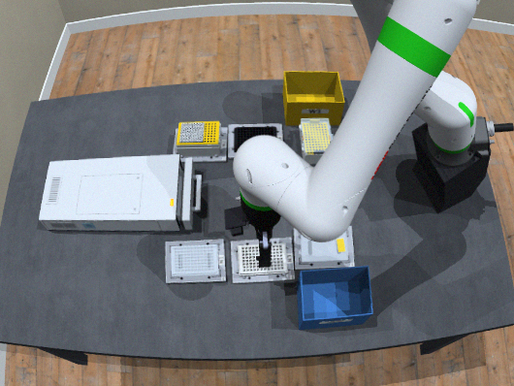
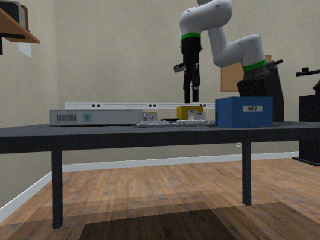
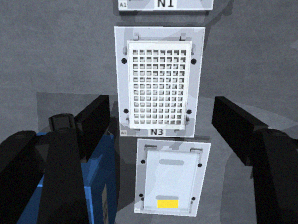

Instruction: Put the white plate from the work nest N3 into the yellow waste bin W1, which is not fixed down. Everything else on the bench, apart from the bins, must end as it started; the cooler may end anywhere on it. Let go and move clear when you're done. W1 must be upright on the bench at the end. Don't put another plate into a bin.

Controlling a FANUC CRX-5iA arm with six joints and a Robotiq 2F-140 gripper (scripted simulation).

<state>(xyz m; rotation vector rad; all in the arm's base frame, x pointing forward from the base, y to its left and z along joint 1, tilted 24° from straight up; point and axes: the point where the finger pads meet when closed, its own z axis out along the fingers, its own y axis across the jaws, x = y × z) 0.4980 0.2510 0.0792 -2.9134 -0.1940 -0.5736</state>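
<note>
Now: the grey nest 13 cm below my hand. From my hand the other things lie so: black plate: 6 cm ahead, 38 cm to the right, 12 cm below; then white plate: 18 cm ahead, 2 cm to the left, 12 cm below; then blue bin W2: 19 cm behind, 11 cm to the left, 10 cm below.
</note>
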